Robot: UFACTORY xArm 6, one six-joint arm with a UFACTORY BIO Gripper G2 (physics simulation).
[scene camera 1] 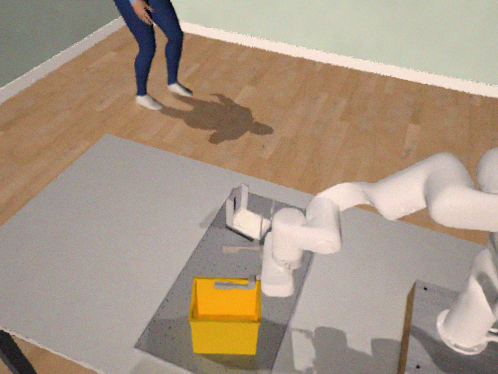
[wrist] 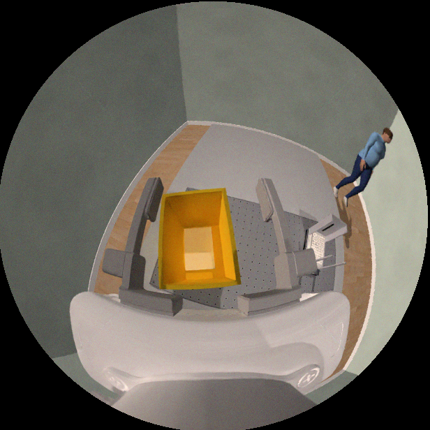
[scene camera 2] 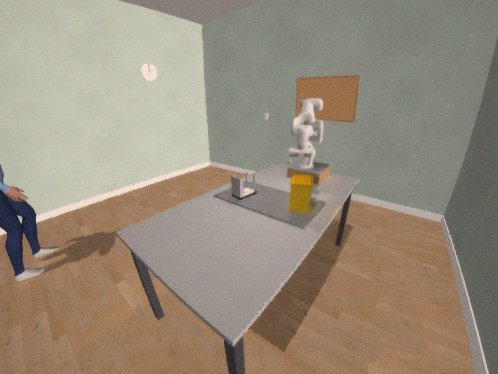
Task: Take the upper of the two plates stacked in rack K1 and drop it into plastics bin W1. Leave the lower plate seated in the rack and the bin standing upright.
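Frame: origin at the arm's base, x ahead, y left, z up, level; millimetres.
Seen in the pictures: hand, tool point: (scene camera 1: 226, 266) (scene camera 2: 298, 162); arm's base, link origin: (scene camera 1: 460, 331) (scene camera 2: 306, 166).
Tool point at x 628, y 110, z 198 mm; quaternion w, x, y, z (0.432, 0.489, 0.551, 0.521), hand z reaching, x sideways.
Observation:
Pixels of each thing's top centre, then the offset from my tool point to it. Level surfaces: height alone.
- yellow bin W1, top centre: (scene camera 1: 225, 298) (scene camera 2: 302, 179) dz -103, dx -6, dy +27 mm
- Rack K1, top centre: (scene camera 1: 253, 199) (scene camera 2: 244, 175) dz -135, dx +18, dy -375 mm
- white plate, top centre: (scene camera 1: 249, 221) (scene camera 2: 243, 190) dz -249, dx +27, dy -378 mm
- dark board, surface height: dz -283 mm
- grey table, surface height: dz -295 mm
The yellow bin W1 (scene camera 1: 225, 337) (scene camera 2: 300, 197) (wrist: 172, 240) stands upright on the dark perforated board. My gripper (scene camera 1: 222, 266) (wrist: 210, 200) is open and empty above the bin, with the fingers to either side of its opening in the wrist view. A pale cream shape (wrist: 199, 247), apparently the upper plate, shows at the bottom inside the bin; its exact lie is unclear. Rack K1 (scene camera 1: 241, 196) (scene camera 2: 236, 186) (wrist: 337, 225) stands at the board's far end, with one white plate (scene camera 1: 250, 222) (scene camera 2: 246, 192) (wrist: 316, 247) lying flat in it.
The rack has a tall end panel and two thin upright rods (wrist: 334, 263). The dark board (scene camera 1: 172, 310) (scene camera 2: 272, 202) lies on the grey table (scene camera 1: 110, 200) (scene camera 2: 215, 260). The arm's base stands on a wood-sided block (scene camera 1: 407, 325). A person (scene camera 1: 145, 50) (wrist: 369, 157) stands on the floor beyond the table.

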